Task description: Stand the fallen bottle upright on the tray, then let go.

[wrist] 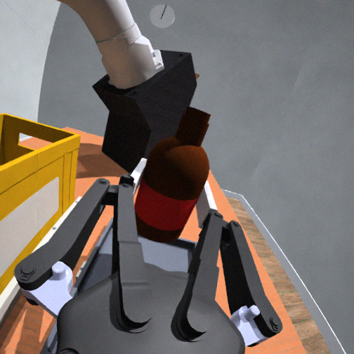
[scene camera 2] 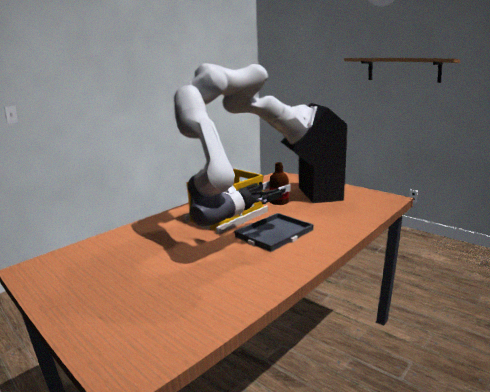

Labels:
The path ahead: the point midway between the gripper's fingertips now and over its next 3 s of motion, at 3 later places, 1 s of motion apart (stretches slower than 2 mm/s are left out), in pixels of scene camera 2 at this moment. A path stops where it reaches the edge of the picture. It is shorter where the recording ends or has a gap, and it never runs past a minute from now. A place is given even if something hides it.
My gripper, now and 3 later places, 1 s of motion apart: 281, 185; 281, 198; 281, 207; 281, 212

